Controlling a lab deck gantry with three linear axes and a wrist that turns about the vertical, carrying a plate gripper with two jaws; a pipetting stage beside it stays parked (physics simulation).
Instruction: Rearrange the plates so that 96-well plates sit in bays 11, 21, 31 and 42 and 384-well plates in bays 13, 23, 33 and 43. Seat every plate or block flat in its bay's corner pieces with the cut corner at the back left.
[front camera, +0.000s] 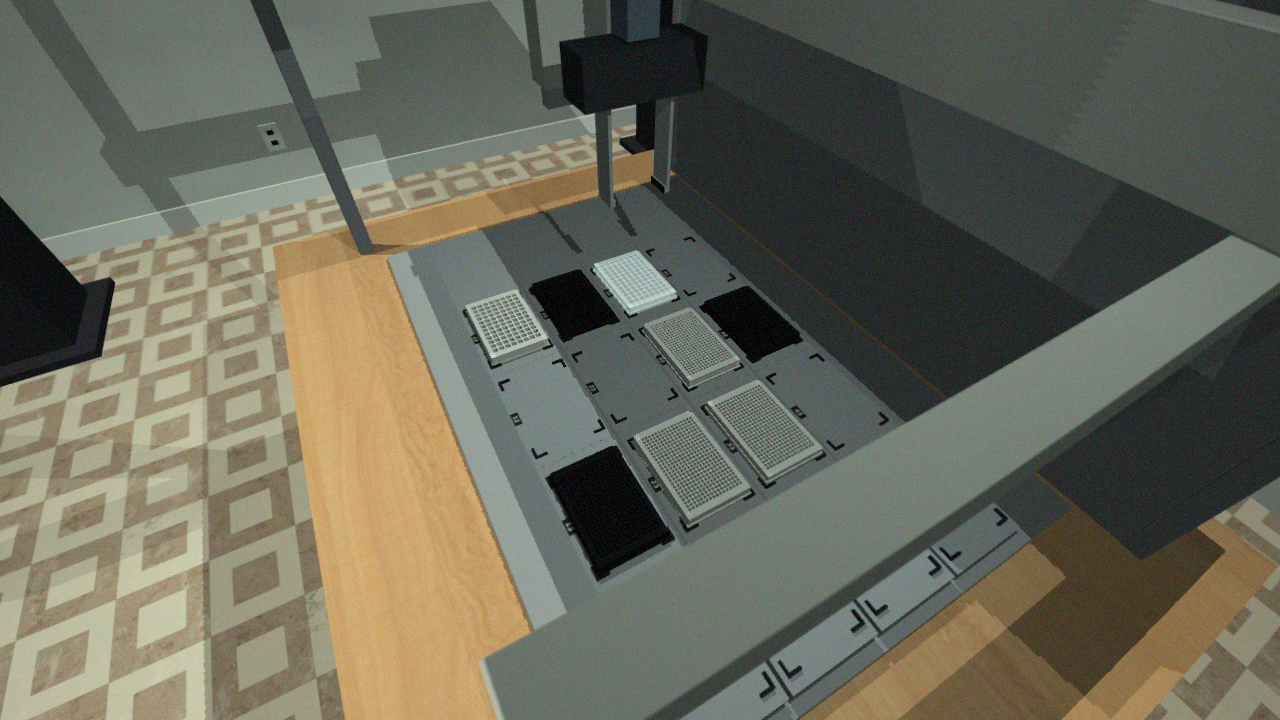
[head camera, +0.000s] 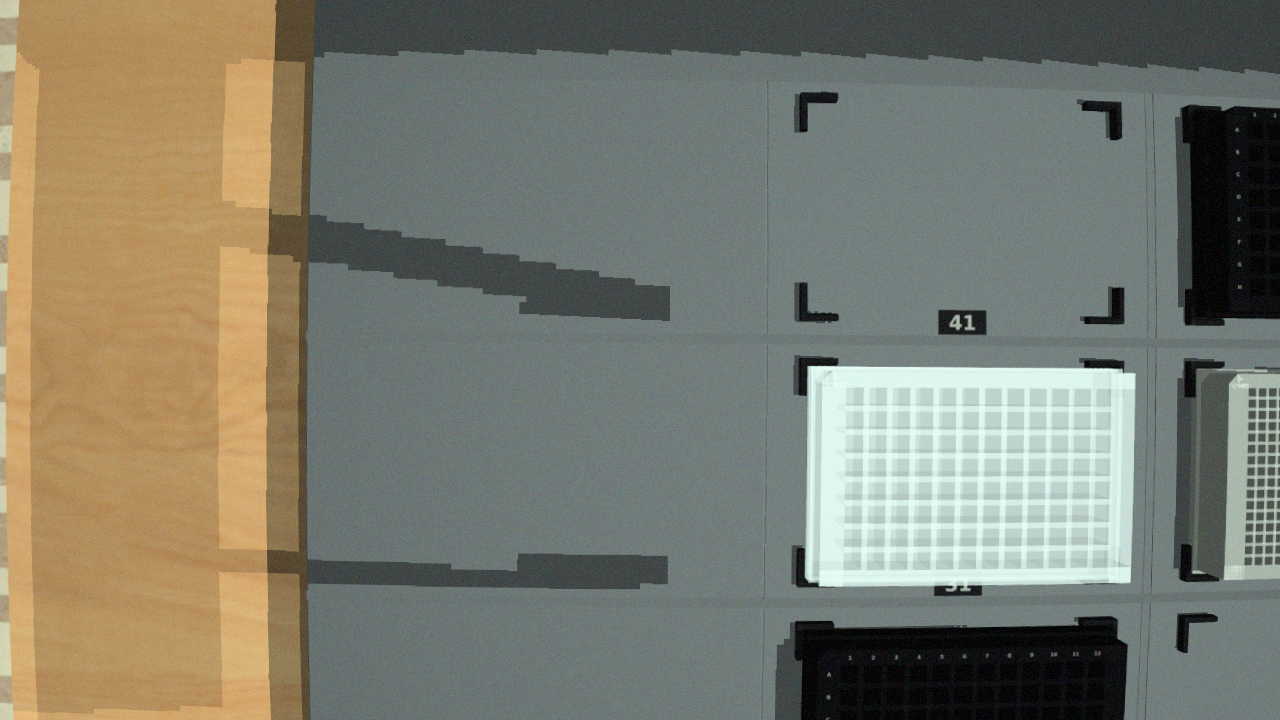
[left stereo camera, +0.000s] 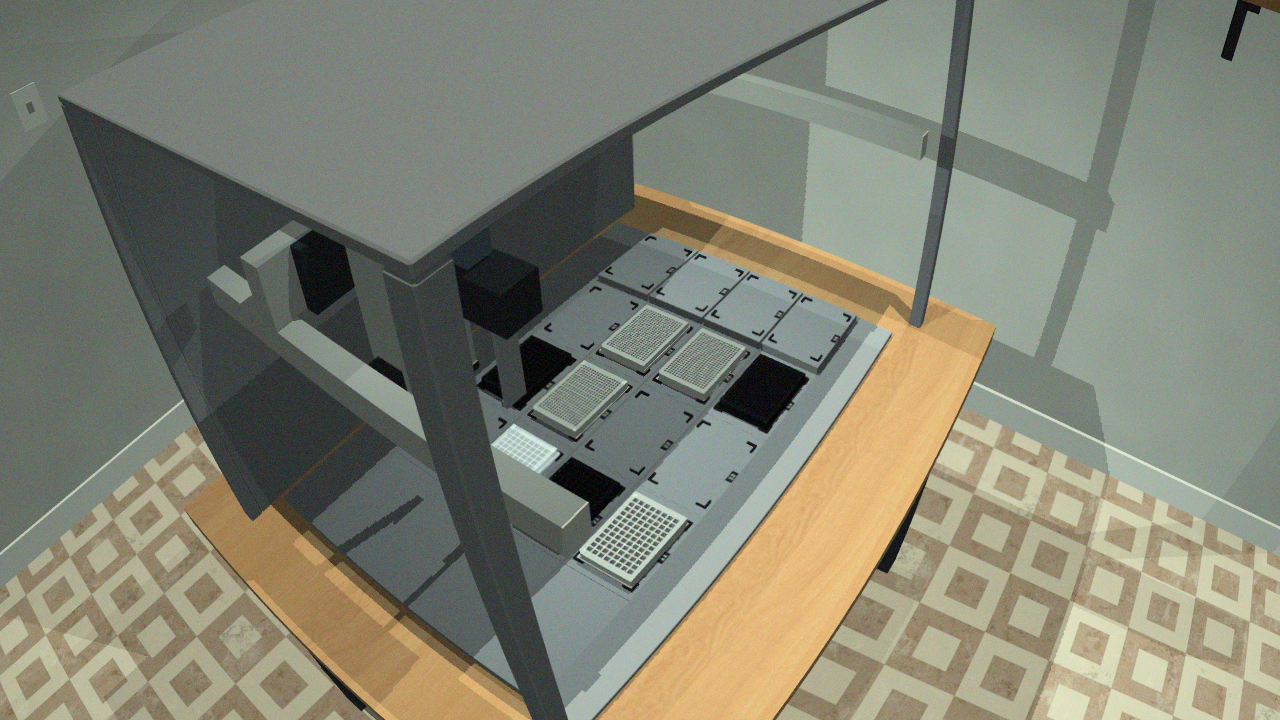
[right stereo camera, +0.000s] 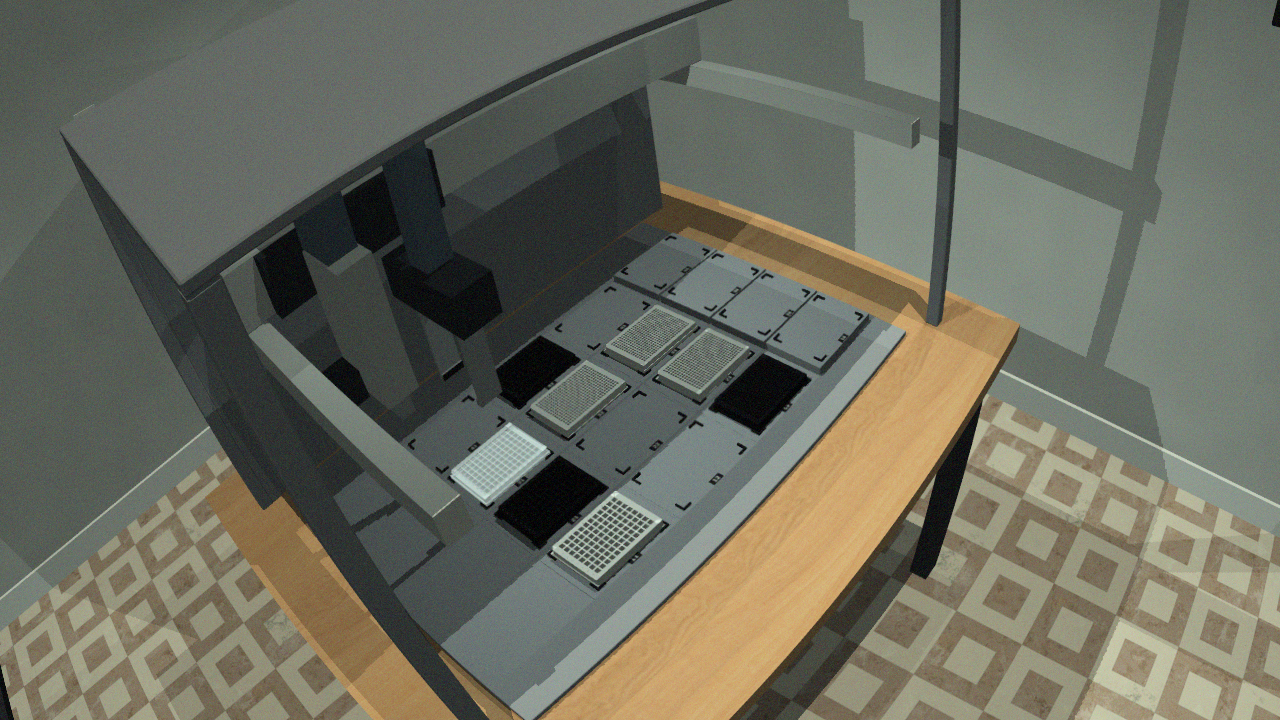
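Pixels of known places: gripper, between the fingertips: (front camera: 634, 194) (left stereo camera: 490, 386) (right stereo camera: 470, 385); robot's base, origin of its link: (front camera: 465, 312) (left stereo camera: 631, 589) (right stereo camera: 598, 588).
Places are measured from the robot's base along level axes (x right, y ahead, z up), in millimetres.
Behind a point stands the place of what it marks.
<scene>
My gripper (front camera: 635, 196) @(x -257, y 64, z 160 mm) (right stereo camera: 467, 386) @(x -257, y 64, z 160 mm) is open and empty, raised above the deck; its jaws do not show in the head view. A clear 96-well plate (front camera: 634, 281) @(x -253, y 73, z 14 mm) (head camera: 971, 479) @(x -257, y 60, z 14 mm) (right stereo camera: 499, 462) @(x -252, y 63, z 13 mm) lies in bay 31, looking flat, cut corner back left. Bay 41 behind it is empty. A black 96-well plate (front camera: 573, 304) @(x -147, y 74, z 11 mm) (head camera: 971, 685) @(x -176, y 63, z 15 mm) is in bay 21, a pale 96-well plate (front camera: 505, 326) @(x -40, y 74, z 13 mm) in bay 11, another black 96-well plate (front camera: 750, 322) @(x -356, y 237, z 14 mm) in bay 42. Grey 384-well plates are in bays 32 (front camera: 691, 346) @(x -253, y 237, z 14 mm), 33 (front camera: 762, 429) @(x -252, y 398, z 14 mm) and 23 (front camera: 691, 465) @(x -149, y 397, z 12 mm). A black plate (front camera: 608, 510) @(x -39, y 402, z 13 mm) is in bay 13, wells unclear.
Bays 12, 22 and 43 hold no plate. A raised row of bays (left stereo camera: 810, 326) @(x -46, y 559, z 15 mm) stands at the deck's right end, without plates. A grey beam (front camera: 881, 465) @(x -41, y 614, z 400 mm) crosses the front view. A dark frame post (left stereo camera: 465, 465) @(x 115, y -267, z 568 mm) blocks part of the left stereo view.
</scene>
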